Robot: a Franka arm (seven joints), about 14 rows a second.
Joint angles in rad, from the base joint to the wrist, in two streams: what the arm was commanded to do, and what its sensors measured. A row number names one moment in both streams.
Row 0, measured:
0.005 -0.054 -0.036 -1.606 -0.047 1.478 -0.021
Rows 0 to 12, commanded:
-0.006 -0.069 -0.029 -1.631 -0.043 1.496 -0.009
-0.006 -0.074 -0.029 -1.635 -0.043 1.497 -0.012
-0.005 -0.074 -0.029 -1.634 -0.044 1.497 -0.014
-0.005 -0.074 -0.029 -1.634 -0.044 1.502 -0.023
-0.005 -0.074 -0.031 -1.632 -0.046 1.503 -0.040
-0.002 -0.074 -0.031 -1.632 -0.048 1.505 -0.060
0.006 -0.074 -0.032 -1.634 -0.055 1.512 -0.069
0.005 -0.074 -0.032 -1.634 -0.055 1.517 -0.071
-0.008 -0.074 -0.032 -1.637 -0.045 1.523 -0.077
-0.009 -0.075 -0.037 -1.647 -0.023 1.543 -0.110
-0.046 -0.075 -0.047 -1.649 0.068 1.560 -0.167
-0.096 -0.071 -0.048 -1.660 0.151 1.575 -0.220
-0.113 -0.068 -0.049 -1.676 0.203 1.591 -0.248
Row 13, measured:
-0.047 -0.054 -0.050 -1.627 0.099 1.544 -0.163
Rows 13 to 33, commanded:
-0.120 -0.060 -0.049 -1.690 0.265 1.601 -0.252
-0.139 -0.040 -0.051 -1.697 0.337 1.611 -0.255
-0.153 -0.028 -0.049 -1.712 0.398 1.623 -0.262
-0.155 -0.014 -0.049 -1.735 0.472 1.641 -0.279
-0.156 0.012 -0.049 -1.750 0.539 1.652 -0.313
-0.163 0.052 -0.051 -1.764 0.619 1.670 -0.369
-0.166 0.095 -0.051 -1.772 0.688 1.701 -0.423
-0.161 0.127 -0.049 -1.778 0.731 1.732 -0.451
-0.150 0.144 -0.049 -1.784 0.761 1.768 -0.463
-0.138 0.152 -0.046 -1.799 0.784 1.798 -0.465
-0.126 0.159 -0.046 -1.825 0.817 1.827 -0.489
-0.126 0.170 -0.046 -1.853 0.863 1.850 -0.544
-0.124 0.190 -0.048 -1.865 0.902 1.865 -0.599
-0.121 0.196 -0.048 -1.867 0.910 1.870 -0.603
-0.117 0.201 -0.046 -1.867 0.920 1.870 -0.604
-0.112 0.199 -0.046 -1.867 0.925 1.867 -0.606
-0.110 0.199 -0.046 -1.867 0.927 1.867 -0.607
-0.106 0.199 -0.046 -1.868 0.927 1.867 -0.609
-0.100 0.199 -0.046 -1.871 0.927 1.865 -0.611
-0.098 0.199 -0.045 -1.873 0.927 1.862 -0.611
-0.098 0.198 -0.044 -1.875 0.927 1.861 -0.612
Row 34, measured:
-0.108 0.215 -0.043 -1.848 0.904 1.848 -0.592
